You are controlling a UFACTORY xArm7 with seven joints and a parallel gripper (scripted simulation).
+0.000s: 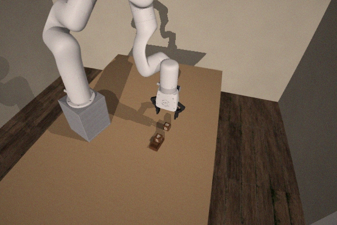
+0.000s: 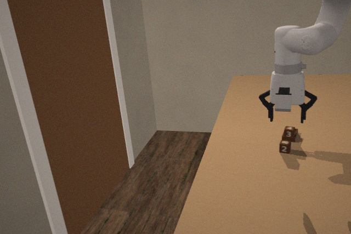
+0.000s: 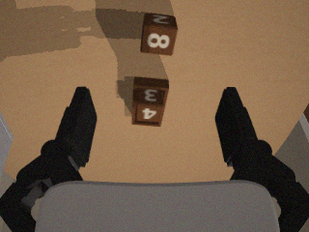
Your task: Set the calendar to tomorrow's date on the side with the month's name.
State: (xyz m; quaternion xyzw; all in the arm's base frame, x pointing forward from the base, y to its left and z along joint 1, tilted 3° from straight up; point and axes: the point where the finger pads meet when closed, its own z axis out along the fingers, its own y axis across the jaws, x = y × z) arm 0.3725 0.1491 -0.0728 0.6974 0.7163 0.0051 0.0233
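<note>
My hand is 100 mm above the digit cube. From my hand the other things lie so: brown calendar tray (10 mm behind, 110 mm to the right, 110 mm below).
</note>
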